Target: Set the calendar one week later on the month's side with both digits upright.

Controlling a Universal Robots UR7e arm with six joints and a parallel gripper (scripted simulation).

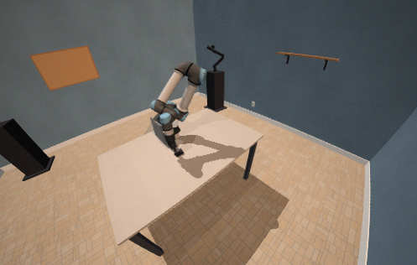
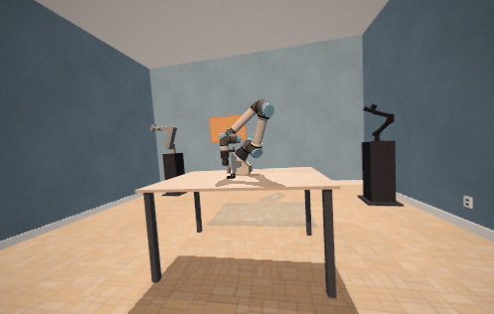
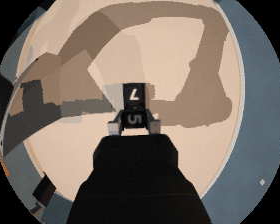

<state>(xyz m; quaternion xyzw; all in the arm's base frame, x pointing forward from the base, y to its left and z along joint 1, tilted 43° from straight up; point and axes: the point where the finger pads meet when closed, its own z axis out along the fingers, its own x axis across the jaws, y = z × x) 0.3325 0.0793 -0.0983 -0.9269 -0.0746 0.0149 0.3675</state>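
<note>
The calendar tray lies 20 mm to the left of my hand and 60 mm below it. Also, from my hand: dark calendar cube 10 mm below.
</note>
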